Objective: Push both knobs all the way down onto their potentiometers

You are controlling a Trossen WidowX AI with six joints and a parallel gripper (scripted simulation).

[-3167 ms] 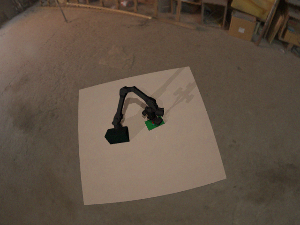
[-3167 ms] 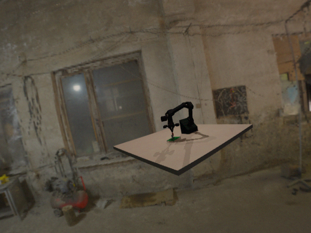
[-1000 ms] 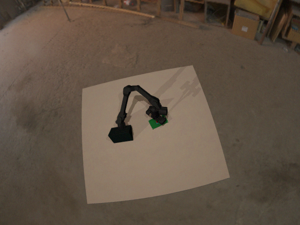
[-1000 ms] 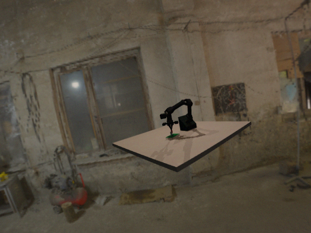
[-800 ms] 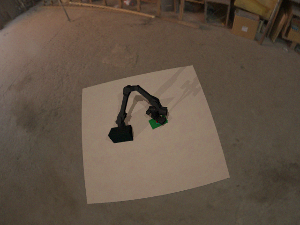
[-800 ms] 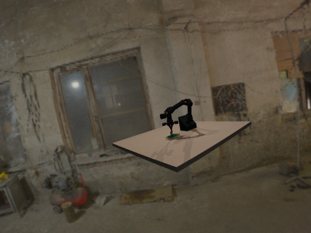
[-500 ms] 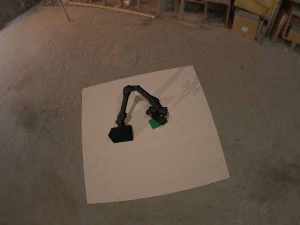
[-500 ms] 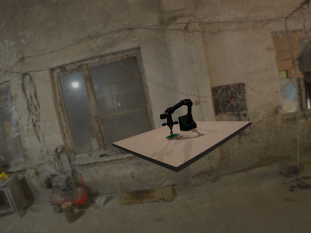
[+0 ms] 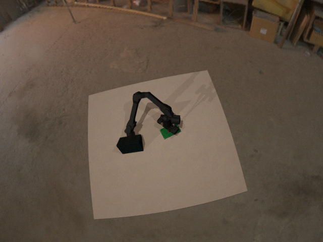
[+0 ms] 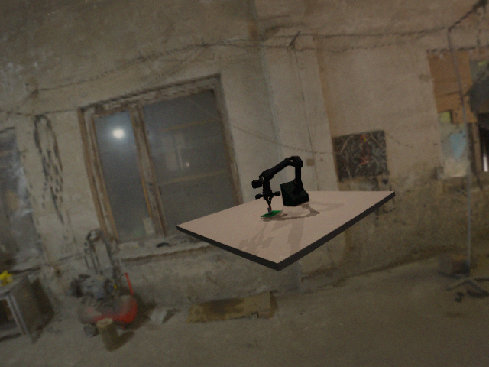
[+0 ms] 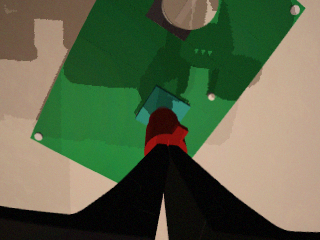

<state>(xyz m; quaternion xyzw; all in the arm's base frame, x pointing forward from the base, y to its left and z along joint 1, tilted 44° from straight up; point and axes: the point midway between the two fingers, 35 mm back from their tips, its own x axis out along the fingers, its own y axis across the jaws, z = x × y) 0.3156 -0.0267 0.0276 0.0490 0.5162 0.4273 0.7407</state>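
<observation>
My gripper tip is 5 cm short of the grey knob, 3 cm to the right of it and 1 cm above it. The rest, counted from my gripper tip: red knob: 1 cm below.
</observation>
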